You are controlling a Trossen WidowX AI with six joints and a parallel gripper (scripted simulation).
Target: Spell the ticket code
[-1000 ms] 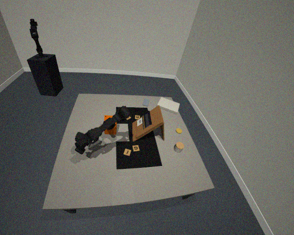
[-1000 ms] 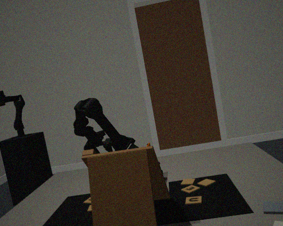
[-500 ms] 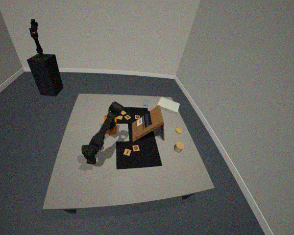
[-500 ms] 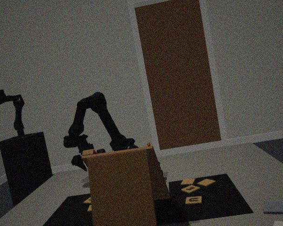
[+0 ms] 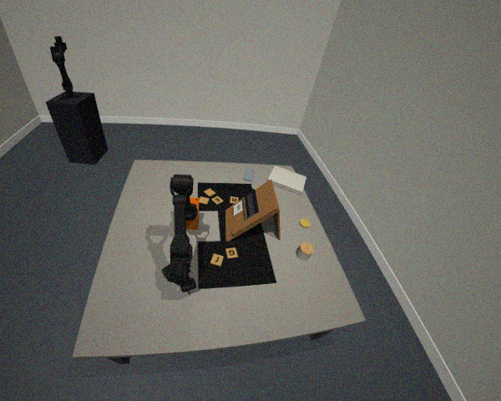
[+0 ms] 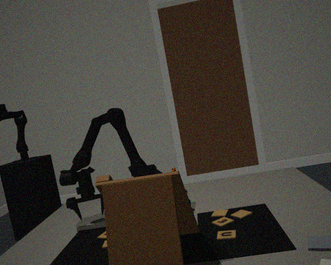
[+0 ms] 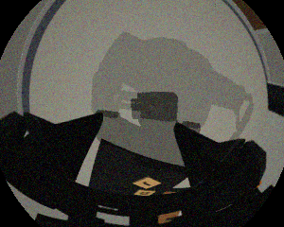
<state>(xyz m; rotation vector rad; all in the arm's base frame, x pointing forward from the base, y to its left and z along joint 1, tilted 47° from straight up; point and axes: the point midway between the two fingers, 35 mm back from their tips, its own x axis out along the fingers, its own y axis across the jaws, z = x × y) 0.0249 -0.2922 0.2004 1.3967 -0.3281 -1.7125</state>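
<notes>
The white ticket is 450 mm to the left of my gripper tip, 250 mm ahead of it and 60 mm above it. Also, from my gripper tip: yellow disc 700 mm ahead, 440 mm to the left, 20 mm below; then black mat 370 mm to the left, 180 mm ahead, 30 mm below; then grey-blue card 900 mm to the left, 350 mm ahead, 20 mm below.
</notes>
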